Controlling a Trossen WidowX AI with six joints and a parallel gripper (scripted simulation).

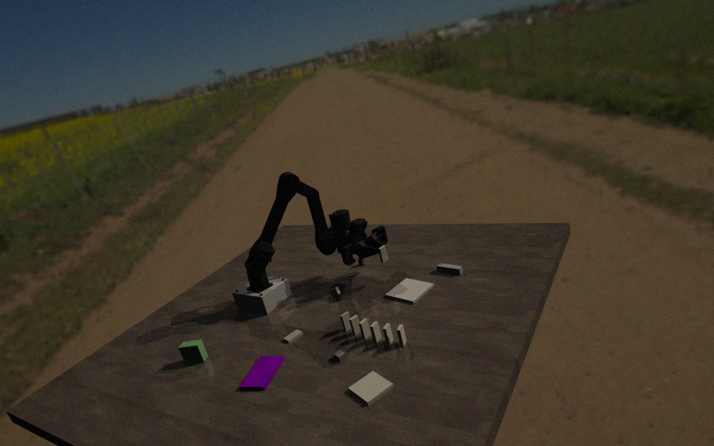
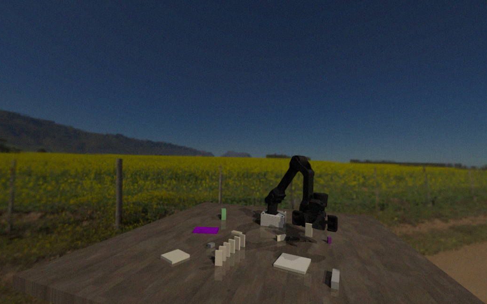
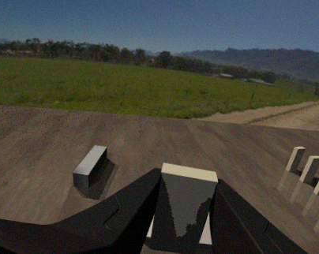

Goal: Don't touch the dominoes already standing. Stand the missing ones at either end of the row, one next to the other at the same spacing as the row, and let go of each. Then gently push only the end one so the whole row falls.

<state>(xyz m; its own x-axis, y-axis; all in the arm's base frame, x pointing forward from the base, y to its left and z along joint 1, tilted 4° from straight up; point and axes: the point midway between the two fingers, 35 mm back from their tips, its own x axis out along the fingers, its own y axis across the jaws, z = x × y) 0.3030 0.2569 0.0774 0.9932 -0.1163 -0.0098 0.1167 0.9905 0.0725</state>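
Now: the white flat plate 100 mm ahead of my gripper tip, 40 mm to the right of it and 110 mm below it. The rest, counted from my gripper tip: small purple cube: 180 mm behind, 70 mm to the left, 100 mm below; small grey cube: 120 mm ahead, 380 mm to the right, 110 mm below; purple flat tile: 40 mm behind, 510 mm to the right, 110 mm below.
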